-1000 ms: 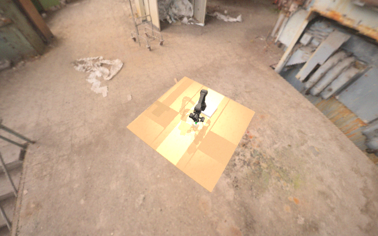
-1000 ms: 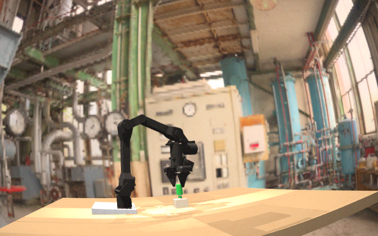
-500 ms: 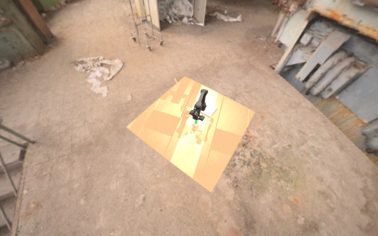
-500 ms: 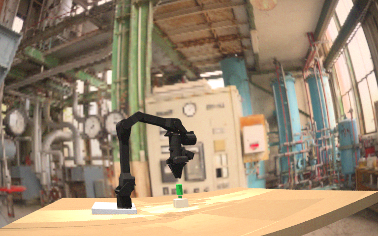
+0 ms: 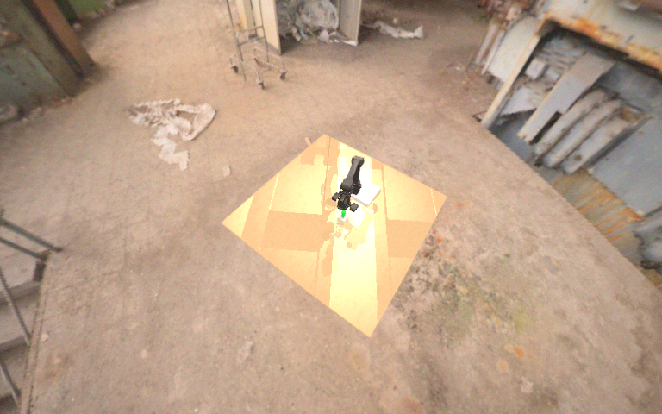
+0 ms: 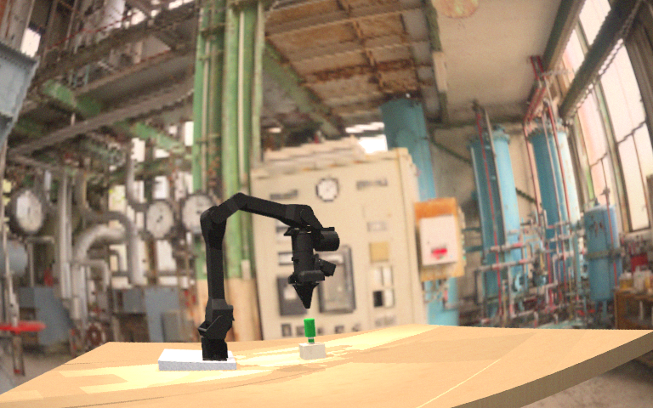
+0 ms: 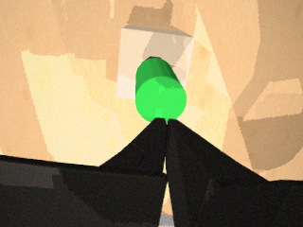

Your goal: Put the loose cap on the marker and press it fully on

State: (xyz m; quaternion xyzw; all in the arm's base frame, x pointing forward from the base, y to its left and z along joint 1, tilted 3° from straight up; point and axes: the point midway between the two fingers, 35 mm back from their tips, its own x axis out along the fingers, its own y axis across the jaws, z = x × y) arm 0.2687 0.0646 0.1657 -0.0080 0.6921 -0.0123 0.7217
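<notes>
My gripper tip is now 50 mm above the green cap. Also, from my gripper tip: white marker (60 mm below); then holder block (120 mm below).
</notes>
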